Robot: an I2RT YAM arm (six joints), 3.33 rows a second.
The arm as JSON. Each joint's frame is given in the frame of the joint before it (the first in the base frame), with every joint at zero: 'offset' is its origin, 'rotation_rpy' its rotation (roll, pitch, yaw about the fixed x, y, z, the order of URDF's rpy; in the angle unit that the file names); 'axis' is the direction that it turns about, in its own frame. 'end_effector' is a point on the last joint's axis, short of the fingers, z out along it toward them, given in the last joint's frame.
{
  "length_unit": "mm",
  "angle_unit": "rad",
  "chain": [
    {
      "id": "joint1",
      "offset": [
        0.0,
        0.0,
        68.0
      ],
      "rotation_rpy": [
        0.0,
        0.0,
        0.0
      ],
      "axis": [
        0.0,
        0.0,
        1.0
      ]
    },
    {
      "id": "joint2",
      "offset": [
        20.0,
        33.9,
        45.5
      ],
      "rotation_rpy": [
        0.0,
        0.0,
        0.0
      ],
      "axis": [
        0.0,
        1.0,
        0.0
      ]
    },
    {
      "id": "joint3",
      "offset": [
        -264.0,
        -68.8,
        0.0
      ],
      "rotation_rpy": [
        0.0,
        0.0,
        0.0
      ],
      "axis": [
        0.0,
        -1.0,
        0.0
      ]
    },
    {
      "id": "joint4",
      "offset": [
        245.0,
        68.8,
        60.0
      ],
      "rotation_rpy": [
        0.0,
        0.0,
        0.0
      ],
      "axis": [
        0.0,
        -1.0,
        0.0
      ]
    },
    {
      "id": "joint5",
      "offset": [
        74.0,
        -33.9,
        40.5
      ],
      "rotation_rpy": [
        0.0,
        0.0,
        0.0
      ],
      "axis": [
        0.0,
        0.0,
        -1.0
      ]
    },
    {
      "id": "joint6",
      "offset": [
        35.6,
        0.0,
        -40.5
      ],
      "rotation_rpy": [
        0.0,
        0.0,
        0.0
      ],
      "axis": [
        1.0,
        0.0,
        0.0
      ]
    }
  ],
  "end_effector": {
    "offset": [
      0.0,
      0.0,
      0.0
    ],
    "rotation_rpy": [
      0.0,
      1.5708,
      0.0
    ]
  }
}
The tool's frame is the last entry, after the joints.
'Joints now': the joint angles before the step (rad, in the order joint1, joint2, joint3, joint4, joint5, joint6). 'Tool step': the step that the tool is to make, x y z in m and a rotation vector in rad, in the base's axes. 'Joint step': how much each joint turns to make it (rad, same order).
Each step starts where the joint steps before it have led.
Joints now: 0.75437 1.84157 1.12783 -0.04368 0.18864 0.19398
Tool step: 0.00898 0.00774 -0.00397 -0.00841 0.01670 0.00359
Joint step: -0.00191 0.04959 0.05531 -0.02365 -0.00763 0.00000
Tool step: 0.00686 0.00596 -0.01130 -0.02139 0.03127 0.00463
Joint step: -0.00152 0.05531 0.04004 -0.02211 -0.00840 -0.00038
